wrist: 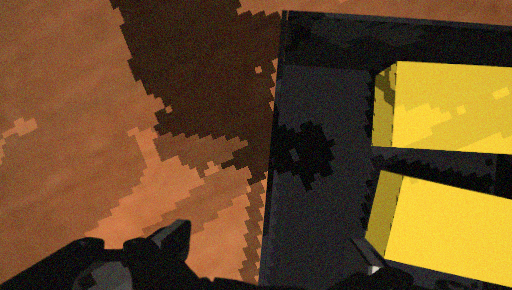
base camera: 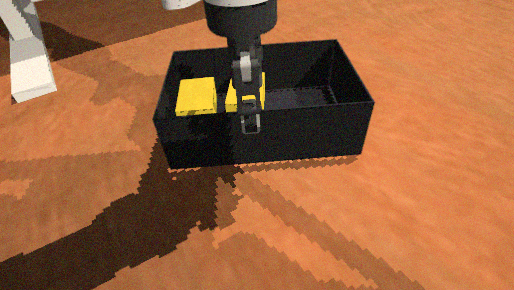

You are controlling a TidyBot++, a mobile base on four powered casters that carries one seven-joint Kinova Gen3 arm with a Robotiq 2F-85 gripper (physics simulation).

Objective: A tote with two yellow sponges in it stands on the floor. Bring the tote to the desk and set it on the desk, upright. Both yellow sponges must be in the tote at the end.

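Frame: origin at the arm's base, x ahead, y left, z up, level; metres.
Where they show: gripper, fingertip midpoint: [wrist: 265, 246] [base camera: 249, 109].
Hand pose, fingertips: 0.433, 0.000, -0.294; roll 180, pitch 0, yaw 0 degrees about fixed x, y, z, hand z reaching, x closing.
Observation:
Each offset is from my fingertips to the top centre of the thing, as dx, dy, dz. Level surfaces: height alone.
The black tote @(+0.098, -0.019, -0.002) [base camera: 305, 131] [wrist: 320, 215] stands upright on the floor. One yellow sponge @(+0.133, +0.095, -0.054) [base camera: 196, 95] [wrist: 450, 107] lies in its left part in the base view. The other yellow sponge @(+0.140, +0.005, -0.054) [base camera: 231, 102] [wrist: 450, 220] lies beside it, a little apart and turned slightly, partly hidden by the gripper in the base view. My gripper [base camera: 250, 117] [wrist: 265, 246] is open and empty, at the tote's near long wall. In the wrist view one finger is outside that wall and the other is inside, close to the lower sponge.
A white leg with a blocky foot [base camera: 32, 77] stands on the floor at the upper left of the base view, left of the tote and apart from it. Dark shadows cross the orange wood-look floor @(dz -0.102) [base camera: 430, 200] [wrist: 60, 100]. The desk top does not show.

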